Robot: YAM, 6 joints.
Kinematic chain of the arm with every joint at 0, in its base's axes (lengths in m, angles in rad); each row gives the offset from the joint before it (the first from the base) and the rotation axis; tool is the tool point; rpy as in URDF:
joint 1: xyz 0 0 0.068 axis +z
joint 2: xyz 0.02 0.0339 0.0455 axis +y
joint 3: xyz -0.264 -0.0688 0 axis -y
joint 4: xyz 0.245 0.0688 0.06 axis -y
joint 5: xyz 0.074 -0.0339 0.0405 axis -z
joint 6: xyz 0.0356 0 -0.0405 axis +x
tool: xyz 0 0 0 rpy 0 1.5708 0
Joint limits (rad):
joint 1: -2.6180..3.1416
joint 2: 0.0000..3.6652
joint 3: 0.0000..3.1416
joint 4: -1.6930..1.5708
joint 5: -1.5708..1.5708
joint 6: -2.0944..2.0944
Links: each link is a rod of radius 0.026 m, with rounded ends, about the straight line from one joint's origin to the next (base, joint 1, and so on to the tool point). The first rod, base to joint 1, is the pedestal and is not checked.
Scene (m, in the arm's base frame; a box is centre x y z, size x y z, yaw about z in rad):
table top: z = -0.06
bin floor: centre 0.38 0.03 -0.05 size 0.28 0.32 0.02 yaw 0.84
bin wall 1: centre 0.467 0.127 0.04 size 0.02 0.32 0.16 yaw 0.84
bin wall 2: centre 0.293 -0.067 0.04 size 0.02 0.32 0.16 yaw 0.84
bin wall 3: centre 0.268 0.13 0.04 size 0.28 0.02 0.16 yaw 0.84
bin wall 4: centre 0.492 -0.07 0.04 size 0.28 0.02 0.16 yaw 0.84
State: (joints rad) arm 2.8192 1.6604 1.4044 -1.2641 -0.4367 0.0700
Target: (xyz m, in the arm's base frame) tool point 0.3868 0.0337 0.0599
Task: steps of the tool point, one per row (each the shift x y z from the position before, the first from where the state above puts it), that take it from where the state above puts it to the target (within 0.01 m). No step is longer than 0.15 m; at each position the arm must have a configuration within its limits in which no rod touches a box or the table.
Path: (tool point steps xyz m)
1: 0.0261 0.0814 -0.0021
2: 0.0490 0.0730 -0.0022
3: 0.0692 0.0580 -0.0025
4: 0.0847 0.0375 -0.0025
5: 0.0941 0.0128 -0.0027
6: 0.0964 -0.0141 -0.0029
7: 0.0907 -0.0412 -0.0029
8: 0.0777 -0.0662 -0.0031
9: 0.0575 -0.0870 -0.0033
10: 0.0319 -0.1017 -0.0034
11: 0.0108 0.0007 -0.0903
12: -0.0108 -0.0007 -0.0885

